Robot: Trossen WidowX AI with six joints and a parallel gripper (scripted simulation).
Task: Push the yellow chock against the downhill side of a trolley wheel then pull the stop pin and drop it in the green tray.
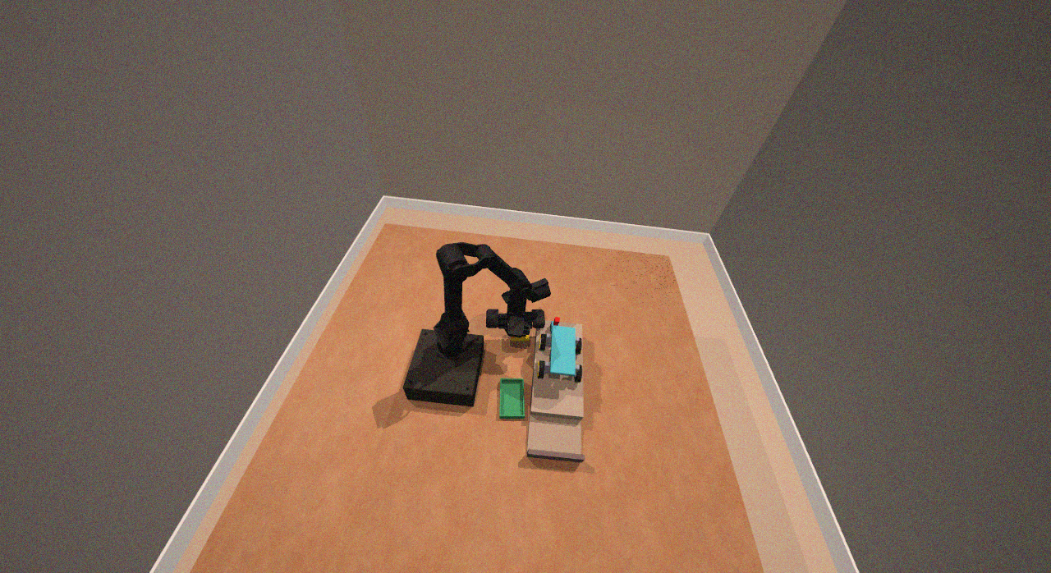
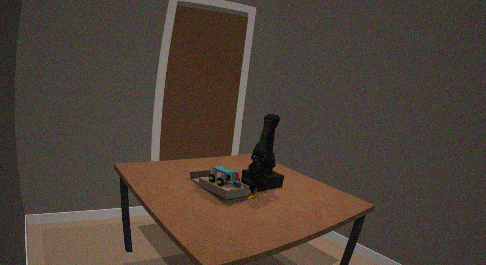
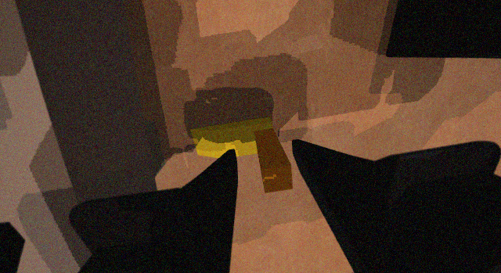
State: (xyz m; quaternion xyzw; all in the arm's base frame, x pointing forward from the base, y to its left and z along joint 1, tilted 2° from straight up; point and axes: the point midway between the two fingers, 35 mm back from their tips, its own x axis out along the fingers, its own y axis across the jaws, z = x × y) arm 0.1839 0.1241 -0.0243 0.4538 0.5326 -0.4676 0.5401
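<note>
Right now the green tray is 220 mm to the right of my gripper tip, 40 mm below it and 20 mm ahead of it. From my gripper tip the other things lie so: red-headed stop pin 130 mm ahead, 100 mm above, 10 mm to the right; yellow chock 20 mm ahead, 10 mm below; grey ramp 150 mm ahead, 120 mm to the right, 20 mm above.
</note>
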